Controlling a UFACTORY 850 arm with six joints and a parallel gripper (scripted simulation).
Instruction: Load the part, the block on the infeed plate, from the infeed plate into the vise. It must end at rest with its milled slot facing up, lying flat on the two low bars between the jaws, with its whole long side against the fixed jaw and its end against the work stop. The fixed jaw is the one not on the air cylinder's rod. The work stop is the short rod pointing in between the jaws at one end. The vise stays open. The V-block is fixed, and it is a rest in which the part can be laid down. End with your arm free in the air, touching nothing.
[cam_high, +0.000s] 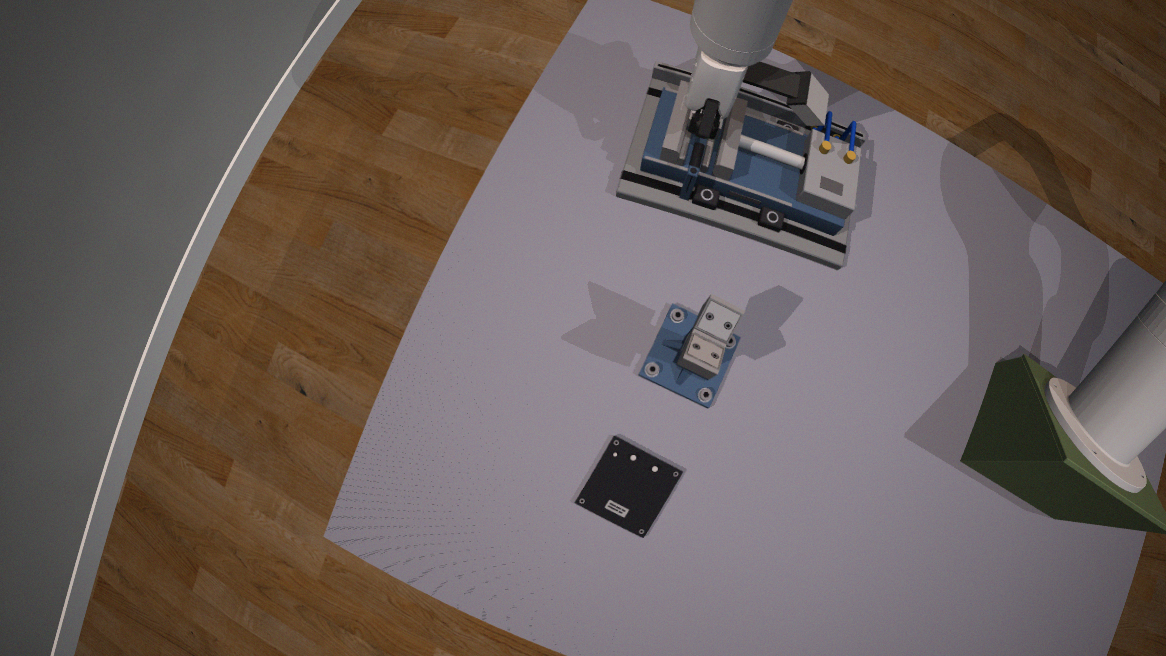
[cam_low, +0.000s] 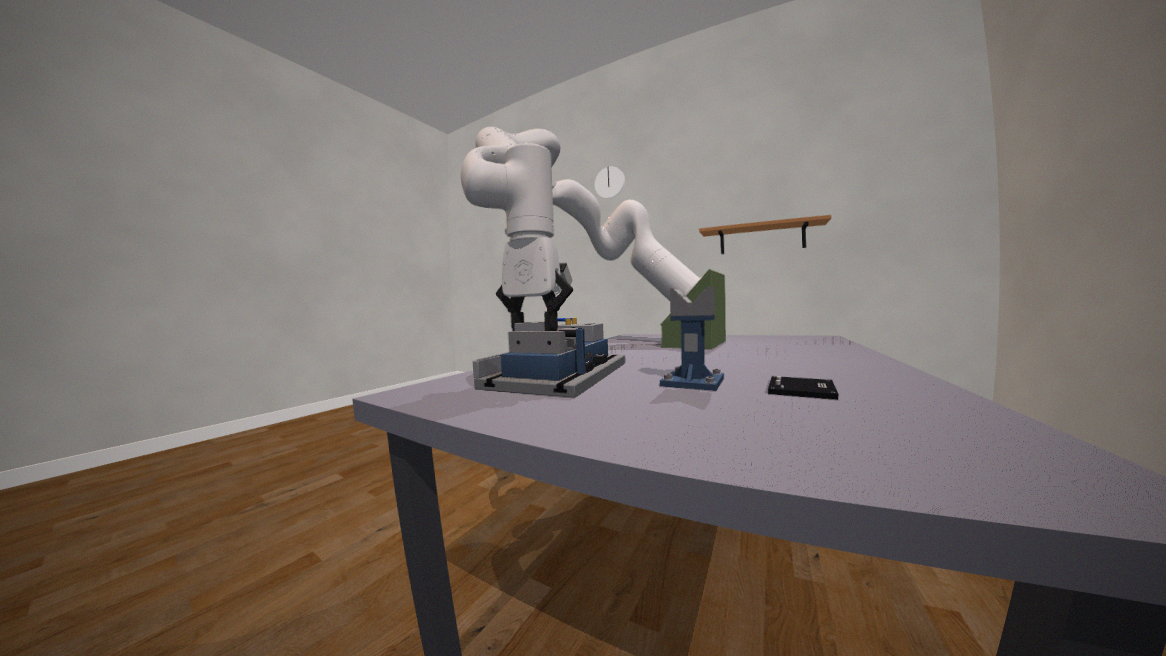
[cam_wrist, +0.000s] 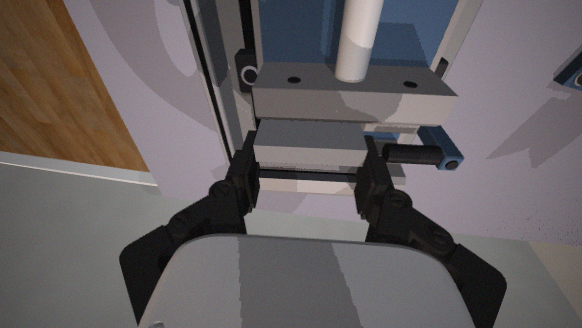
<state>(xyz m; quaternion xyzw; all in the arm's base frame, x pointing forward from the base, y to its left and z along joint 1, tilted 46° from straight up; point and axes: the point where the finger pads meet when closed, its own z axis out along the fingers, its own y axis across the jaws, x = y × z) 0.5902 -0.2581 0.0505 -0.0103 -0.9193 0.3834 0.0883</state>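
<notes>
Now: hand right at the part. Round my hand: moving jaw: 4 cm behind, 3 cm below, 2 cm to the left; work stop: 7 cm to the left, 2 cm below; fixed jaw: 3 cm below, 3 cm ahead, 2 cm to the left.
</notes>
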